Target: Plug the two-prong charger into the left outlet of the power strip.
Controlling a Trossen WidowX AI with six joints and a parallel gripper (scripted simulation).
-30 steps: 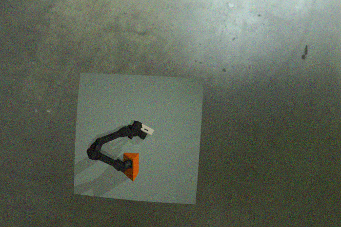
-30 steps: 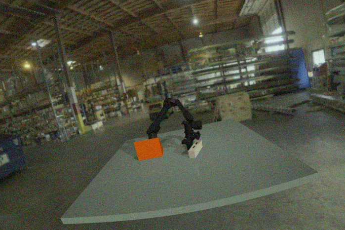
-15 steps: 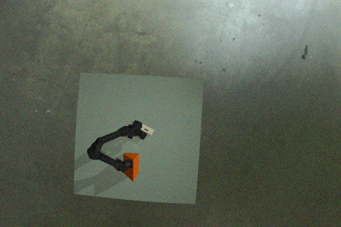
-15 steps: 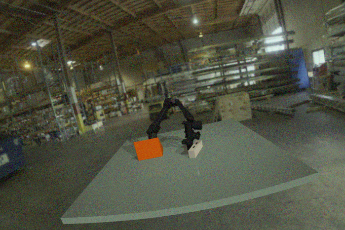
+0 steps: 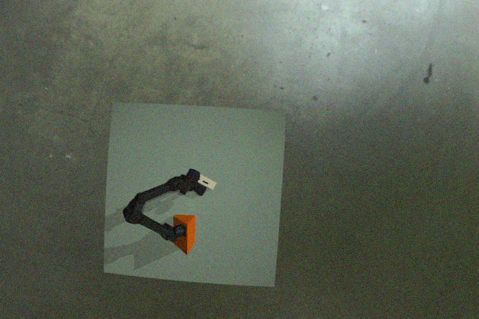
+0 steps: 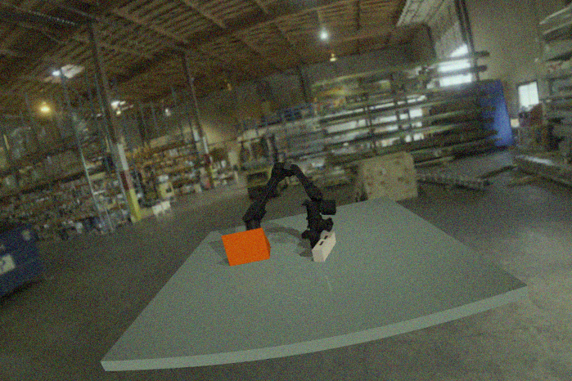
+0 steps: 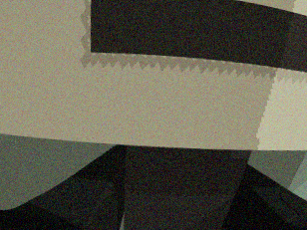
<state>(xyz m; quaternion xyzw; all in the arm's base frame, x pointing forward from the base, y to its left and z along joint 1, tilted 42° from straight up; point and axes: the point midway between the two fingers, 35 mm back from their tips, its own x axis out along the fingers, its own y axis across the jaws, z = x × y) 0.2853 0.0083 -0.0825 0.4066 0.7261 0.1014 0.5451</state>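
Now: gripper tip 20 mm short of the dark two-prong charger, 10 mm to the left of it and 10 mm below it.
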